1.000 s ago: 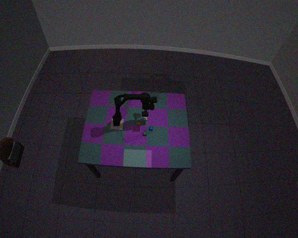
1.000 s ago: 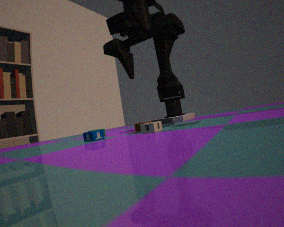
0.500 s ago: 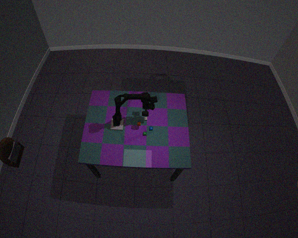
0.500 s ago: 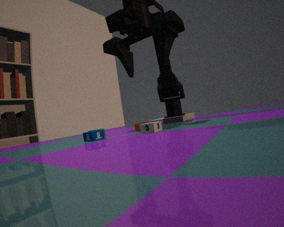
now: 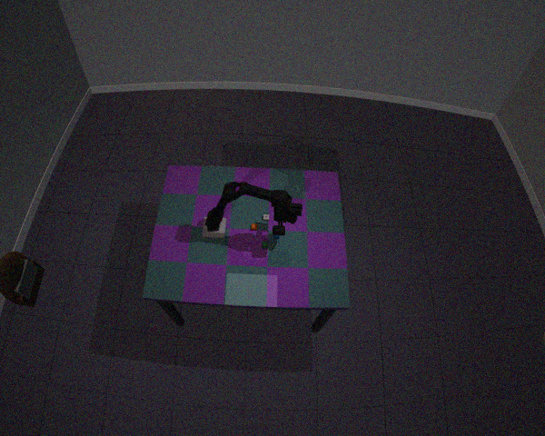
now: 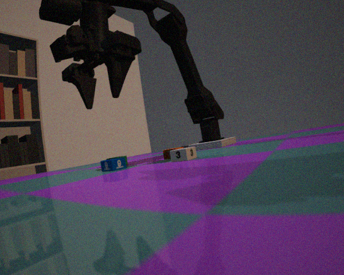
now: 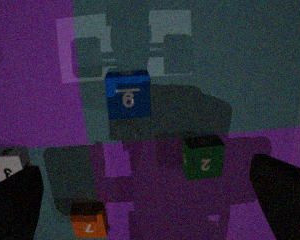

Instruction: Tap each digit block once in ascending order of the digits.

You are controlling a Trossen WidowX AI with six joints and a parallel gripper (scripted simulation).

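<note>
Now: the green block 7 cm behind my gripper tip, 5 cm to the right of it and 11 cm below it. Also, from my gripper tip: blue block (1 cm to the left, 11 cm below); orange block (12 cm behind, 7 cm to the left, 11 cm below).
</note>
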